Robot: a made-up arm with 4 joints. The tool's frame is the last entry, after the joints.
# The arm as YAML. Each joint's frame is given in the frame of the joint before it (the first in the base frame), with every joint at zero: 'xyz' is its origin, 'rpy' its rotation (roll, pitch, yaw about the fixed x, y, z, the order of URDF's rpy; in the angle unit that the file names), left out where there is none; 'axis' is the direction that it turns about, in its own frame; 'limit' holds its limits. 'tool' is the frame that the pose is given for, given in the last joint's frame.
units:
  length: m
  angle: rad
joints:
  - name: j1
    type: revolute
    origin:
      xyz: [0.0, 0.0, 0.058]
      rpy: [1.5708, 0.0, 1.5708]
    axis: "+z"
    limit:
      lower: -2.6
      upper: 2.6
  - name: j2
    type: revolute
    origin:
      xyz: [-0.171, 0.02, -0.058]
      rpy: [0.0, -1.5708, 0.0]
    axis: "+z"
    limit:
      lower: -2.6
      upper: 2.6
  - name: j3
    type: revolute
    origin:
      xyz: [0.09, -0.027, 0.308]
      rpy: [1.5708, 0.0, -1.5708]
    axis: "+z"
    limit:
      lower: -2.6
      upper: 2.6
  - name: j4
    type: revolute
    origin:
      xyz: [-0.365, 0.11, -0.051]
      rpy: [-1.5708, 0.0, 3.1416]
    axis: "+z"
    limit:
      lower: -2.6
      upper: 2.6
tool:
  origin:
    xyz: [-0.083, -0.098, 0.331]
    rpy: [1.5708, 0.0, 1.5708]
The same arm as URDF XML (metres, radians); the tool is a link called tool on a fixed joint. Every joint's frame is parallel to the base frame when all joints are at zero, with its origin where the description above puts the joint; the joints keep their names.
<robot name="arm">
  <joint name="j1" type="revolute">
    <parent link="base"/>
    <child link="link1"/>
    <origin xyz="0.0000 0.0000 0.0580" rpy="0.0000 0.0000 0.0000"/>
    <axis xyz="1 0 0"/>
    <limit lower="-2.6000" upper="2.6000"/>
  </joint>
  <joint name="j2" type="revolute">
    <parent link="link1"/>
    <child link="link2"/>
    <origin xyz="-0.0580 -0.1710 0.0200" rpy="0.0000 0.0000 0.0000"/>
    <axis xyz="0 -1 0"/>
    <limit lower="-2.6000" upper="2.6000"/>
  </joint>
  <joint name="j3" type="revolute">
    <parent link="link2"/>
    <child link="link3"/>
    <origin xyz="0.0900 -0.3080 -0.0270" rpy="0.0000 0.0000 0.0000"/>
    <axis xyz="-1 0 0"/>
    <limit lower="-2.6000" upper="2.6000"/>
  </joint>
  <joint name="j4" type="revolute">
    <parent link="link3"/>
    <child link="link4"/>
    <origin xyz="0.0510 -0.1100 0.3650" rpy="0.0000 0.0000 0.0000"/>
    <axis xyz="0 1 0"/>
    <limit lower="-2.6000" upper="2.6000"/>
  </joint>
  <joint name="tool_joint" type="fixed">
    <parent link="link4"/>
    <child link="tool"/>
    <origin xyz="-0.0980 0.3310 -0.0830" rpy="0.0000 0.0000 0.0000"/>
  </joint>
  <link name="base"/>
  <link name="link1"/>
  <link name="link2"/>
  <link name="link3"/>
  <link name="link4"/>
  <link name="tool"/>
</robot>

